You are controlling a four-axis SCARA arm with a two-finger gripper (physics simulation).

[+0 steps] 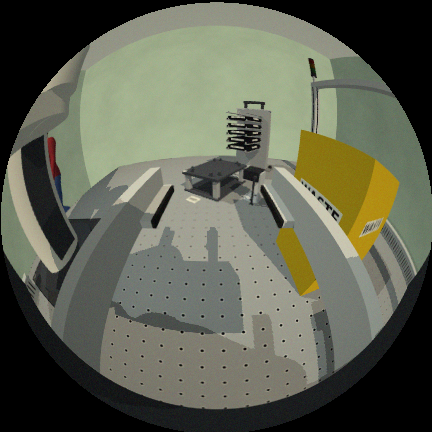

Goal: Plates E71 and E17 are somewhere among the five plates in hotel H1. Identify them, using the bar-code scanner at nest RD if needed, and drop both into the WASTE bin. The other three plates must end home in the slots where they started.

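Frame: origin at the arm's base, x ahead, y left, z up, level; centimetres.
Seen in the pictures: gripper, between the fingertips: (216, 176); arm's base, origin of its link: (64, 255).
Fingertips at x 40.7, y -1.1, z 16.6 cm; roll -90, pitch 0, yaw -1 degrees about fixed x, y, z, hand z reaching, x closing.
Observation:
Pixels of each thing's top centre, then the offset from my fingertips to it. Level surfaces: height alone.
- yellow WASTE bin, centre of its top: (361, 154) dx +19.6, dy +2.6, dz +4.6 cm
- small black box, centre of its top: (254, 168) dx +9.7, dy +24.0, dz -7.1 cm
- low dark platform, centre of its top: (216, 163) dx +0.4, dy +32.3, dz -8.4 cm
- perforated deck, height of its surface: dz -15.3 cm
My gripper (216, 176) is shut with nothing between its fingers; a gap still shows between the two dark pads. A tall shelf rack (265, 131), likely hotel H1, stands ahead, a little right of centre and well beyond the fingers. Dark levels with pale strips stick out to its left; plates and their codes are too small to tell apart. The yellow WASTE bin (335, 170) is close on the right, partly hidden by the right finger; its inside does not show. Nest RD cannot be made out for certain; a small black box (252, 173) stands on a post before the rack.
A low dark platform (215, 169) on pale legs stands ahead, left of the rack's foot. A signal light (312, 67) on a pole is behind the bin. A person (53, 160) in red and blue is partly hidden at far left by the arm's column. Shadows lie on the perforated deck (202, 362).

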